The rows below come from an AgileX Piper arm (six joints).
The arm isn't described. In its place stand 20 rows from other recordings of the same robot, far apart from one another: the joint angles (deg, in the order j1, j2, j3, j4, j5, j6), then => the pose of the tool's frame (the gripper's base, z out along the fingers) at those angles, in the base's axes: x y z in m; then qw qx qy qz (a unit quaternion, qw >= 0).
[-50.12, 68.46, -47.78, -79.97, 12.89, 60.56] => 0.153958 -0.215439 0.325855 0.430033 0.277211 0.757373 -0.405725
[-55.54, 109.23, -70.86, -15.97, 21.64, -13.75] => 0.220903 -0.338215 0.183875 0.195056 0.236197 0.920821 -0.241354
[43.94, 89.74, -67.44, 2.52, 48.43, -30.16] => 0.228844 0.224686 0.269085 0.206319 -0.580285 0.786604 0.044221
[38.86, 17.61, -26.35, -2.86, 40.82, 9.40] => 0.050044 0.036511 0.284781 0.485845 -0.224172 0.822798 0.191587
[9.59, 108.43, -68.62, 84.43, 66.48, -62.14] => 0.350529 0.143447 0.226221 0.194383 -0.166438 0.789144 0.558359
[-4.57, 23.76, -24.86, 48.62, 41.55, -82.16] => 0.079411 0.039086 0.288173 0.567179 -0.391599 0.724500 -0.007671
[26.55, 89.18, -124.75, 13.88, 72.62, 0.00] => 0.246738 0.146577 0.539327 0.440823 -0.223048 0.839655 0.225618
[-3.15, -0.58, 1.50, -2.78, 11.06, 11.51] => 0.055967 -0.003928 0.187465 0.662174 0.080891 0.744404 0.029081
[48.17, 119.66, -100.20, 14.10, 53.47, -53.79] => 0.291067 0.351908 0.225749 0.195133 -0.723537 0.654330 0.101338
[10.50, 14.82, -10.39, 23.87, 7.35, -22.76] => 0.075583 0.018800 0.247274 0.662620 -0.079251 0.739803 0.085709
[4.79, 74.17, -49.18, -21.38, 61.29, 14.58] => 0.220605 -0.010712 0.255362 0.102038 0.007399 0.982757 -0.154021
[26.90, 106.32, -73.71, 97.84, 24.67, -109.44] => 0.361517 0.225601 0.252689 0.502072 -0.374020 0.738569 0.250097
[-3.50, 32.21, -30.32, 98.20, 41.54, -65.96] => 0.101843 0.053612 0.354026 0.631382 -0.056492 0.655214 0.410925
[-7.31, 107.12, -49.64, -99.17, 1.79, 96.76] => 0.342760 -0.046799 0.124151 0.321491 0.045392 0.944891 -0.041989
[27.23, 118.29, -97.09, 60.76, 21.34, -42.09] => 0.423940 0.250653 0.265323 0.426332 -0.159432 0.830595 0.320834
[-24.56, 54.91, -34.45, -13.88, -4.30, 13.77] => 0.188056 -0.084141 0.312796 0.620996 0.158399 0.756816 -0.128465
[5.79, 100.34, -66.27, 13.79, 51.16, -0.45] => 0.331531 0.050599 0.203355 0.079779 0.013119 0.991348 0.103405
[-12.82, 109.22, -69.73, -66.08, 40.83, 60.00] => 0.369803 -0.139931 0.194188 0.260700 0.200849 0.884961 -0.329452
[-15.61, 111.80, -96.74, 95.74, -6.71, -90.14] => 0.459703 -0.139422 0.331855 0.630454 0.178262 0.748831 -0.100011
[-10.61, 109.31, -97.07, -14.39, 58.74, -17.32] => 0.407976 -0.096093 0.286236 0.171777 -0.098017 0.966336 -0.164561
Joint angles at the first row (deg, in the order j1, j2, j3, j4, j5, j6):
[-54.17, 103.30, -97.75, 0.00, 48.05, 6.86]
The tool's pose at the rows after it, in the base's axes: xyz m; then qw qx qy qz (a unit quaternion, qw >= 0):
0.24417 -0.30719 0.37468 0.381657 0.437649 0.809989 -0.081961
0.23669 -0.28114 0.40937 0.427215 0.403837 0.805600 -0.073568
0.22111 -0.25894 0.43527 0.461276 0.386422 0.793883 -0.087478
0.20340 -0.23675 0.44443 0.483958 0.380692 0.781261 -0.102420
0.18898 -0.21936 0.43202 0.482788 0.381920 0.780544 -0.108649
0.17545 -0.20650 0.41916 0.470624 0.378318 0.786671 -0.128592
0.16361 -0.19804 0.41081 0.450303 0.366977 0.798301 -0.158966
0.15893 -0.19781 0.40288 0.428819 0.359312 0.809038 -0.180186
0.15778 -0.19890 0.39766 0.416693 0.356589 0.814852 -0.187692
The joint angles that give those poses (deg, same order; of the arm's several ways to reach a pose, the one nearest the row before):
[-53.70, 98.55, -98.01, 12.38, 49.94, -1.04]
[-53.09, 93.40, -98.01, 16.87, 50.68, -4.63]
[-53.09, 87.98, -96.40, 17.81, 49.92, -5.82]
[-53.09, 81.86, -91.08, 17.84, 47.22, -6.18]
[-53.09, 76.54, -83.11, 17.71, 44.44, -6.88]
[-53.09, 72.32, -76.82, 15.30, 42.70, -7.39]
[-53.09, 69.36, -73.00, 11.16, 42.46, -7.94]
[-53.09, 68.69, -71.16, 7.76, 42.45, -8.20]
[-53.09, 68.73, -70.29, 6.28, 42.45, -8.29]

